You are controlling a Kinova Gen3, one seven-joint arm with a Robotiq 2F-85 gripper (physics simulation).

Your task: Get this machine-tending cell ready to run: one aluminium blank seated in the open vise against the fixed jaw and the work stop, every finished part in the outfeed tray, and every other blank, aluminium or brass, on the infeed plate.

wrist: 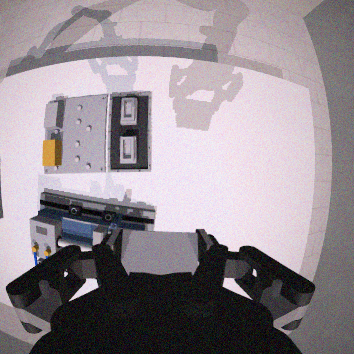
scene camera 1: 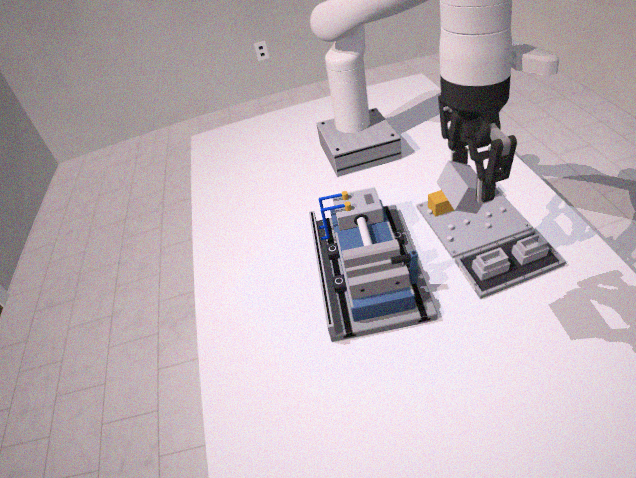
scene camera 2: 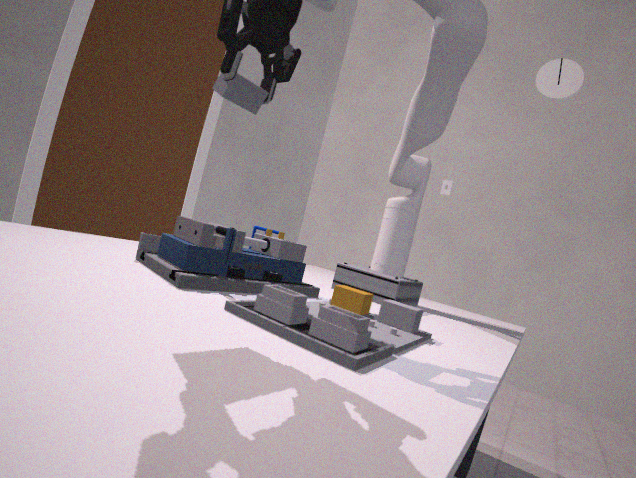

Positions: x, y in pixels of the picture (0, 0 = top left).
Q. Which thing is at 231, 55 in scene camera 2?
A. My gripper.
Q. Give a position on an infeed plate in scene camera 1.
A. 465, 238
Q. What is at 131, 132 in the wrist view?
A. An outfeed tray.
